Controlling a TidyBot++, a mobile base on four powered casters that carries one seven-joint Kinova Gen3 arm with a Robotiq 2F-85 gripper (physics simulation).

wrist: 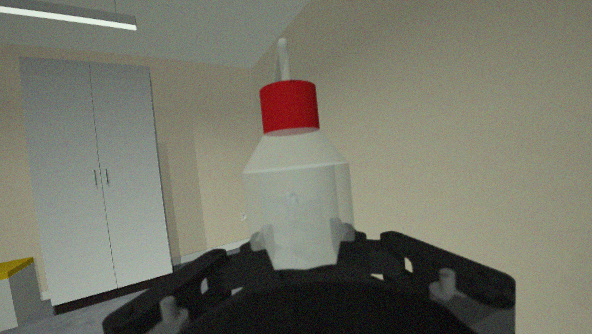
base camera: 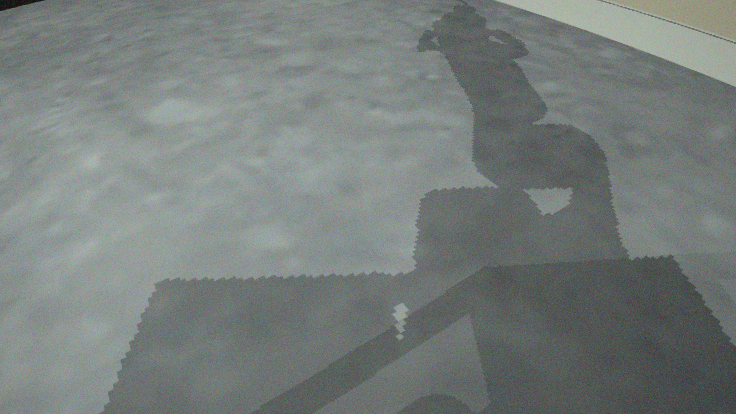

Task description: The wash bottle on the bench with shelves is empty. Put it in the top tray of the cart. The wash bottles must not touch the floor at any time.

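Frame: origin at the arm's base, x ahead, y right, z down, level; centimetres.
Seen in the pictures: gripper, fingertip midpoint: [wrist: 302,233].
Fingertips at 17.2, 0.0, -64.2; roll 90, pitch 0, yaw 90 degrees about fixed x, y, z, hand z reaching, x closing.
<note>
A point is followed by its place in that frame, as x, y, z.
A translucent white wash bottle [wrist: 295,195] @(10.4, -0.2, -68.2) with a red cap and a thin spout stands upright between my fingers in the wrist view. My gripper [wrist: 302,233] @(17.2, 0.0, -64.2) is shut on it, with a finger on each side of its lower body. The bottle looks empty. The floor under it is hidden by the gripper. The cart and the bench with shelves do not show in either view. In the base camera view the arm and gripper show as a shadow on the floor.
A tall grey two-door cabinet [wrist: 65,180] @(173.0, -190.5, -71.8) stands at the left in the wrist view. A white box-like unit with a yellow top [wrist: 16,268] @(163.1, -236.2, -4.0) is at the lower left edge. A beige wall [wrist: 475,125] @(93.5, 81.3, -77.0) fills the right. The floor [base camera: 231,154] @(64.5, -21.0, 39.6) meets a pale baseboard [base camera: 643,41] @(106.6, 72.0, 37.4) at the upper right.
</note>
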